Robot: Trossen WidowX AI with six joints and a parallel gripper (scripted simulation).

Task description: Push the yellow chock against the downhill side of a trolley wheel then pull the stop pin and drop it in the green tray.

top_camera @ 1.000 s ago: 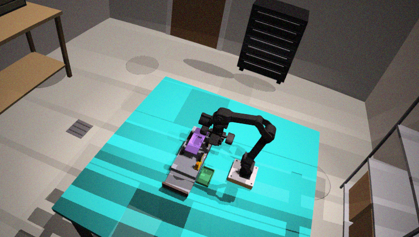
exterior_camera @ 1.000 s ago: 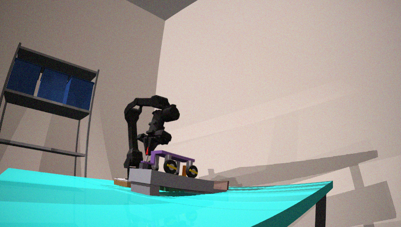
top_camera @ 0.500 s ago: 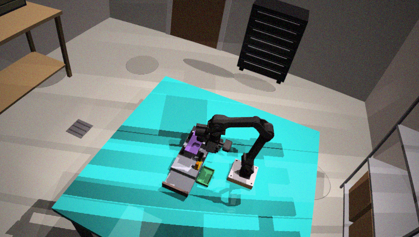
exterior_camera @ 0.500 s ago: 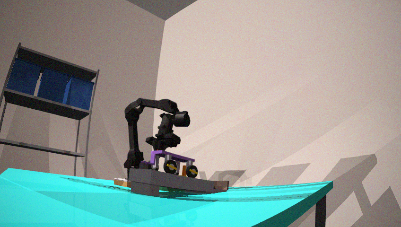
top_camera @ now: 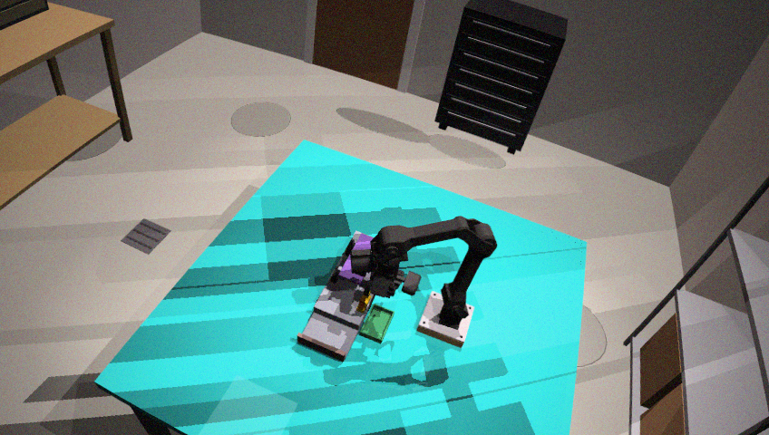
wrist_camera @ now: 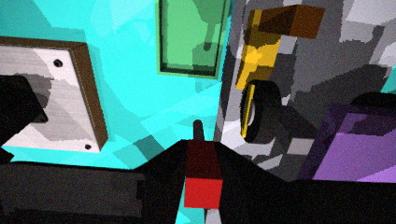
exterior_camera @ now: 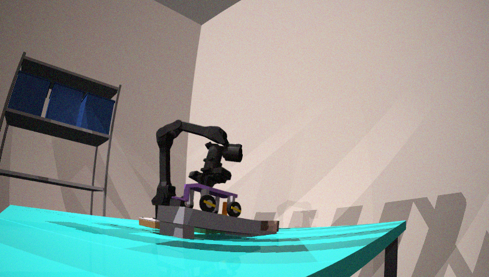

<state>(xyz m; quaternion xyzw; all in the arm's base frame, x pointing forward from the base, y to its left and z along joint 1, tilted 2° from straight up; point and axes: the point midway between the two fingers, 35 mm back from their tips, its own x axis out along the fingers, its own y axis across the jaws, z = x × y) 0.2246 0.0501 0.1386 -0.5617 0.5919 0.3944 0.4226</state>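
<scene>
Now: the green tray 10 mm behind my gripper tip, 50 mm to the left of it and 150 mm below it. Also, from my gripper tip: yellow chock: 50 mm ahead, 40 mm to the left, 60 mm below; then red-headed stop pin: right at my gripper tip; then purple trolley: 100 mm ahead, 60 mm to the right, 30 mm below.
</scene>
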